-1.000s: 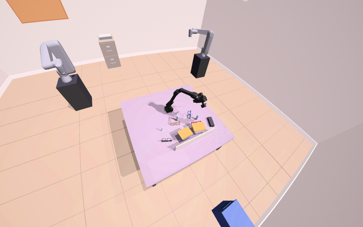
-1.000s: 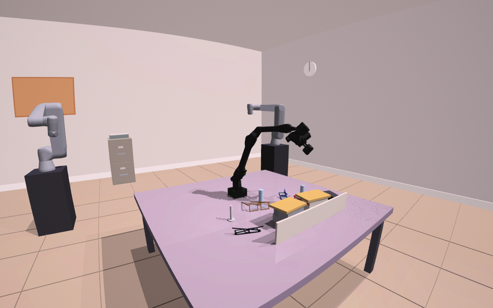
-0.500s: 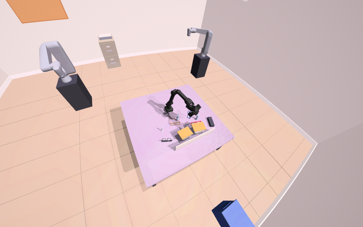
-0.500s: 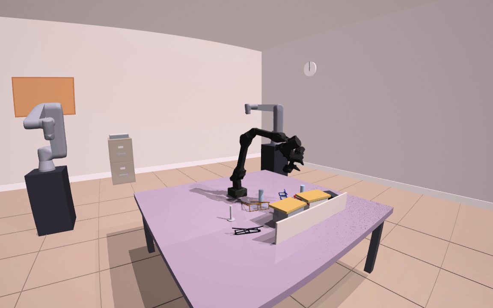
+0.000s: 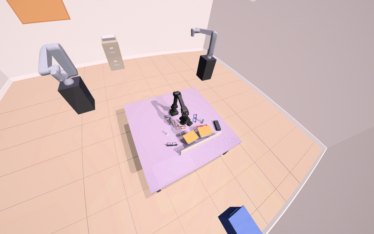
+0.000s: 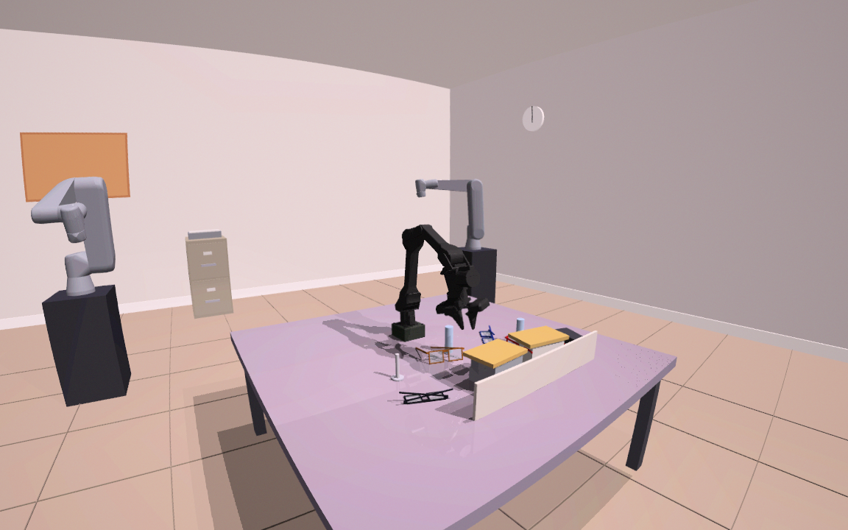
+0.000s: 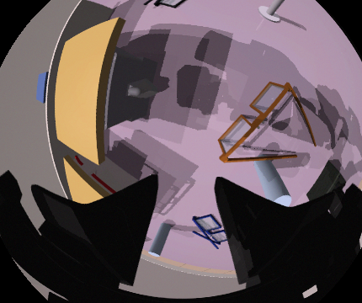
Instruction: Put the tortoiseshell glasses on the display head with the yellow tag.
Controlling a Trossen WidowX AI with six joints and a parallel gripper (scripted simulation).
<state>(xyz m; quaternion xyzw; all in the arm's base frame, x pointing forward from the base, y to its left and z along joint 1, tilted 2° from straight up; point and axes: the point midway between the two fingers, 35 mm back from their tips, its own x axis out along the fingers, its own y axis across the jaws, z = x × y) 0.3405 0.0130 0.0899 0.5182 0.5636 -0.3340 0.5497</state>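
Now: the post 40 mm behind my gripper tip, 260 mm to the right of it and 100 mm below it. Round my gripper tip: white board 280 mm ahead, 70 mm to the left, 70 mm below; then black case 130 mm ahead, 450 mm to the left, 110 mm below.
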